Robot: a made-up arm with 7 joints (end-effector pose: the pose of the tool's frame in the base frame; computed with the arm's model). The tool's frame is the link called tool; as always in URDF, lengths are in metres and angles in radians. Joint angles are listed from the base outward.
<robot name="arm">
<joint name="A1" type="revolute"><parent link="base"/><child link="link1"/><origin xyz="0.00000 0.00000 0.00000" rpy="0.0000 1.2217 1.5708"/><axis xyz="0 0 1"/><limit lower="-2.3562" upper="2.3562"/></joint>
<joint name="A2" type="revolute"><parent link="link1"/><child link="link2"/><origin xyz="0.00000 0.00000 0.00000" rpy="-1.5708 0.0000 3.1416"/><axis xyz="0 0 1"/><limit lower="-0.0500" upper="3.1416"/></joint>
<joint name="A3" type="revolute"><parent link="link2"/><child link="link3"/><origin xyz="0.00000 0.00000 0.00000" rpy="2.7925 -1.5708 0.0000"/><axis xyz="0 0 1"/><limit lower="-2.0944" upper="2.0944"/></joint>
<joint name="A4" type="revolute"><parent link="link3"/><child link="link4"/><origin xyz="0.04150 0.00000 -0.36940" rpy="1.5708 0.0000 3.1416"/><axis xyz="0 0 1"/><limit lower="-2.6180" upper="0.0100"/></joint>
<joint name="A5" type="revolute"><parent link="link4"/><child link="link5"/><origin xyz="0.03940 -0.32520 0.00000" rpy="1.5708 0.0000 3.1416"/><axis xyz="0 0 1"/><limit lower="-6.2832" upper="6.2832"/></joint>
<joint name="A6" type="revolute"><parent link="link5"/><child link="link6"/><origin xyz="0.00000 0.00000 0.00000" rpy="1.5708 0.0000 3.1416"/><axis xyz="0 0 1"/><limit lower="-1.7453" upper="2.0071"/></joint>
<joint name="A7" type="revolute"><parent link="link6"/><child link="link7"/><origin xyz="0.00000 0.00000 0.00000" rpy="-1.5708 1.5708 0.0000"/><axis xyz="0 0 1"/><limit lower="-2.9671" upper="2.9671"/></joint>
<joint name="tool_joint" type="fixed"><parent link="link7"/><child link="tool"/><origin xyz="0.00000 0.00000 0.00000" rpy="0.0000 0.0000 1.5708"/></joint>
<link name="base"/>
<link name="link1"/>
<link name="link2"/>
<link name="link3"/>
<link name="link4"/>
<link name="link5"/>
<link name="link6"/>
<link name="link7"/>
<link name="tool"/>
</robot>
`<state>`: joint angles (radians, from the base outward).
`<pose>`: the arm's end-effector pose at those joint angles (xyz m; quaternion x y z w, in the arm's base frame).
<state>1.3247 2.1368 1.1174 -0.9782 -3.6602 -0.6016 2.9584</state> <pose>0.3990 0.4935 0.1473 0.8483 0.1298 -0.4163 0.3004</pose>
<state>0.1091 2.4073 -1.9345 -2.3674 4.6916 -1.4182 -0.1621</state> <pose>-0.1234 0.3120 -0.0522 -0.7586 -0.1354 -0.6336 0.0688</pose>
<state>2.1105 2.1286 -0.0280 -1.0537 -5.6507 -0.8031 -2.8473</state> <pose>-0.0634 0.6290 -0.1085 0.0928 -0.0128 0.9012 0.4231</pose>
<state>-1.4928 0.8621 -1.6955 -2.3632 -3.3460 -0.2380 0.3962</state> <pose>0.2855 -0.1453 -0.1162 -0.5395 0.1138 0.1268 0.8245</pose>
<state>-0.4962 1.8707 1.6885 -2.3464 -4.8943 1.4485 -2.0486</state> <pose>-0.1694 0.0916 0.2873 -0.9205 0.0871 0.3742 0.0710</pose>
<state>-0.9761 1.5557 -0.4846 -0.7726 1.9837 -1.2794 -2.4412</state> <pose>0.3916 0.5183 0.1800 0.9363 -0.1923 0.2020 0.2136</pose>
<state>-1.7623 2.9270 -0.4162 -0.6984 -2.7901 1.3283 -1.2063</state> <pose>-0.5259 0.3586 0.2406 0.2098 -0.9376 -0.2752 0.0344</pose>
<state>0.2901 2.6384 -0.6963 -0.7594 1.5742 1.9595 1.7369</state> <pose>0.2605 0.4601 0.4201 -0.5747 0.1877 -0.7957 0.0362</pose>
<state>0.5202 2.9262 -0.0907 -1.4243 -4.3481 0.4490 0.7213</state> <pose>0.4917 0.2062 0.2264 0.3126 -0.3914 0.0874 0.8611</pose>
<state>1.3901 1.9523 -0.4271 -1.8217 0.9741 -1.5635 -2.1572</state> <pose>-0.0789 0.4324 -0.2186 0.4242 -0.4315 -0.7743 0.1850</pose>
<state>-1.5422 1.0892 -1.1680 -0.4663 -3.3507 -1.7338 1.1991</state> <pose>0.5964 0.3174 0.1610 0.3732 0.6594 -0.3742 0.5347</pose>
